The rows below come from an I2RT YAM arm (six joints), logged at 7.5 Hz.
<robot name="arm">
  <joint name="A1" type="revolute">
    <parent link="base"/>
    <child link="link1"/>
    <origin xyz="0 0 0.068" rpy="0 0 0"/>
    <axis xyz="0 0 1"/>
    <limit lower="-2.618" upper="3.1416"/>
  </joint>
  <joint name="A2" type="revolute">
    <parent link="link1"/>
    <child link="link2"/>
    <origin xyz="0.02 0.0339 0.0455" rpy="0 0 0"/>
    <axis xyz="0 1 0"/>
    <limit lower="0" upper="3.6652"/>
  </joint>
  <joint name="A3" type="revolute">
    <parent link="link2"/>
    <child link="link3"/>
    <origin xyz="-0.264 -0.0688 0" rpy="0 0 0"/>
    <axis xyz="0 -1 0"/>
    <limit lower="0" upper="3.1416"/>
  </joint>
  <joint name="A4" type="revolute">
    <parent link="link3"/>
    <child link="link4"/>
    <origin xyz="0.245 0.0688 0.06" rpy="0 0 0"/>
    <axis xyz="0 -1 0"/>
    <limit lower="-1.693" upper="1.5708"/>
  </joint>
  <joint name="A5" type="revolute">
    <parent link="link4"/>
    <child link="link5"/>
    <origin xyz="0.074 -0.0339 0.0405" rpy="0 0 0"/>
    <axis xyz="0 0 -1"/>
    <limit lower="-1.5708" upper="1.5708"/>
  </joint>
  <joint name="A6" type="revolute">
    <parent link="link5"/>
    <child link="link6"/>
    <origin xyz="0.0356 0 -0.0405" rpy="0 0 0"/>
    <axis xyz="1 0 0"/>
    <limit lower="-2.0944" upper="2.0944"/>
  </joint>
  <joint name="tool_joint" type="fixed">
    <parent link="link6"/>
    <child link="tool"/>
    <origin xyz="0 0 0" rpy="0 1.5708 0"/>
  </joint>
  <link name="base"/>
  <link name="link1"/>
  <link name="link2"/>
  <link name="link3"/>
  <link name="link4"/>
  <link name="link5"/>
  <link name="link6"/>
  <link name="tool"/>
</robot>
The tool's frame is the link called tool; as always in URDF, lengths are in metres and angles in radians.
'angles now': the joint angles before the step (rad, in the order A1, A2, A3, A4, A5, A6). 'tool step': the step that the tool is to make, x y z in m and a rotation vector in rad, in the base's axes. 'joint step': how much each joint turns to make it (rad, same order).
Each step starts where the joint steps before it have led.
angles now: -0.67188, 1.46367, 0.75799, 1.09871, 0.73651, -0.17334
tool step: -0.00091, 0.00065, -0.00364, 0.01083, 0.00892, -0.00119
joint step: 0.00000, -0.00229, -0.01158, -0.00650, 0.00220, 0.00306
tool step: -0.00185, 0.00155, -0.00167, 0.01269, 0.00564, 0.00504
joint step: -0.00001, -0.01310, -0.01076, -0.02175, -0.00240, 0.01055
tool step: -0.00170, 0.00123, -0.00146, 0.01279, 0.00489, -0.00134
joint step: 0.00000, -0.01109, -0.00852, -0.01989, 0.00364, 0.00823
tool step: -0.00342, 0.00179, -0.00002, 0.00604, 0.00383, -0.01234
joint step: -0.00146, -0.01641, -0.01109, -0.01078, 0.01104, -0.00190
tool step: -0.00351, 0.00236, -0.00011, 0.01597, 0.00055, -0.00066
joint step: -0.00084, -0.02395, -0.01091, -0.03426, 0.00370, 0.01584
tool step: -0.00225, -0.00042, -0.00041, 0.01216, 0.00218, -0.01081
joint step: -0.00519, -0.00908, -0.00246, -0.02166, 0.00780, 0.00833
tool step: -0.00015, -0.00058, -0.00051, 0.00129, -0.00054, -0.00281
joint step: -0.00172, 0.00196, -0.00009, 0.00074, 0.00143, 0.00133
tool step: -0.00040, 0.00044, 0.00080, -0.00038, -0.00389, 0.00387
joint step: 0.00004, -0.00429, -0.00006, -0.00401, -0.00303, 0.00440
